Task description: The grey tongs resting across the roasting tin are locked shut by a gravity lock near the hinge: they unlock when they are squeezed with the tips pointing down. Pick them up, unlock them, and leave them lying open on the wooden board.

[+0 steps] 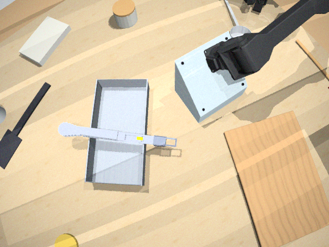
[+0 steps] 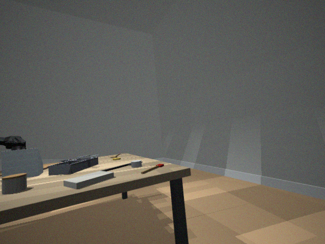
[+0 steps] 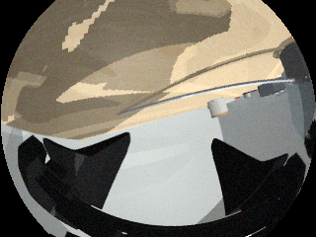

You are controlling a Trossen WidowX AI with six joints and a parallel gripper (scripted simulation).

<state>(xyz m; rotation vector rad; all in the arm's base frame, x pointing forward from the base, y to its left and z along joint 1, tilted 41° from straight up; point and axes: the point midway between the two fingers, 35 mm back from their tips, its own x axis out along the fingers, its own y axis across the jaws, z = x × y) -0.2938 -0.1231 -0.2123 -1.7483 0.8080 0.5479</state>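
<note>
My gripper tip is now 55 cm short of the yellow lock piece, 31 cm to the right of it and 2 cm below it. Also, from my gripper tip: lidded jar (37 cm ahead, 12 cm to the right, 2 cm below); then red-tipped stick (11 cm behind, 46 cm to the left, 4 cm below); then roasting tin (59 cm ahead, 25 cm to the left, 2 cm below).
</note>
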